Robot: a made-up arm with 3 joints. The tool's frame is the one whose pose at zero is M. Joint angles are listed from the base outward.
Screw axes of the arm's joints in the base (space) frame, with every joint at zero. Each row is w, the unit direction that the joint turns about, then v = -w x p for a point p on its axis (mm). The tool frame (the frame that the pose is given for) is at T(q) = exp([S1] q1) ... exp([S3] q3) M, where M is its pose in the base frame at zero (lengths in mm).
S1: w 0 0 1 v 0 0 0
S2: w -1 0 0 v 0 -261 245
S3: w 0 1 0 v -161 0 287
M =
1 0 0 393
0 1 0 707
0 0 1 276
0 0 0 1
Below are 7 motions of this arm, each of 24 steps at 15 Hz.
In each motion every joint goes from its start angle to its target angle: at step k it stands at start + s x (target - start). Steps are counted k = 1, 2, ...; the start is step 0. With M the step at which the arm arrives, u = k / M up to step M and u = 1 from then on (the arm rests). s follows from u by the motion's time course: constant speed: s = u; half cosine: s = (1 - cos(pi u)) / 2; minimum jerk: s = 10 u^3 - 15 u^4 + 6 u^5.
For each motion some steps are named. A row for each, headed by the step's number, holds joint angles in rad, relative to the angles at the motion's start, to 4 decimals.
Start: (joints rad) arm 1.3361 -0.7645 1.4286
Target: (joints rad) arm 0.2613 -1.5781 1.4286
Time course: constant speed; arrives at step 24
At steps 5, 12, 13, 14, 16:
5: -0.2239 -0.1695 0.0000
12: -0.5374 -0.4068 0.0000
13: -0.5822 -0.4407 0.0000
14: -0.6270 -0.4746 0.0000
16: -0.7165 -0.5424 0.0000

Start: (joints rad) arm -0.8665 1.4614 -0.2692
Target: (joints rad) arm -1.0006 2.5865 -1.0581
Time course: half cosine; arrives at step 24
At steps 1, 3, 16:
1: -0.0006 0.0048 -0.0034
3: -0.0051 0.0428 -0.0300
16: -0.1006 0.8438 -0.5917

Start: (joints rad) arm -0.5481 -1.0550 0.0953
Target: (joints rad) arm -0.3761 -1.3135 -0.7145
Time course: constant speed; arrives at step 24
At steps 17, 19, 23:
17: 0.1218 -0.1831 -0.5736
19: 0.1362 -0.2046 -0.6411
23: 0.1648 -0.2477 -0.7761

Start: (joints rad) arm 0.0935 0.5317 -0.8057
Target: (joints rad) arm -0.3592 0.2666 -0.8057
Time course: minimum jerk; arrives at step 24
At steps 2, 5, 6, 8, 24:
2: -0.0023 -0.0013 0.0000
5: -0.0292 -0.0171 0.0000
6: -0.0469 -0.0274 0.0000
8: -0.0950 -0.0556 0.0000
24: -0.4527 -0.2651 0.0000

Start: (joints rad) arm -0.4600 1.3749 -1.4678
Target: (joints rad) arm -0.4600 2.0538 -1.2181
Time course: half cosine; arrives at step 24
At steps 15, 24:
15: 0.0000 0.4694 0.1726
24: 0.0000 0.6789 0.2497

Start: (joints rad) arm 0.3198 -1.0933 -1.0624
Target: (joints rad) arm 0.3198 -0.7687 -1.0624
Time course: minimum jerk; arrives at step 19
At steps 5, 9, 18, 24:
5: 0.0000 0.0383 0.0000
9: 0.0000 0.1463 0.0000
18: 0.0000 0.3242 0.0000
24: 0.0000 0.3246 0.0000

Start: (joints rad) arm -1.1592 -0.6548 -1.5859
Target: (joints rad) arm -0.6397 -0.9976 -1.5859
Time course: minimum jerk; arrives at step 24
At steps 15, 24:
15: 0.3765 -0.2485 0.0000
24: 0.5195 -0.3428 0.0000

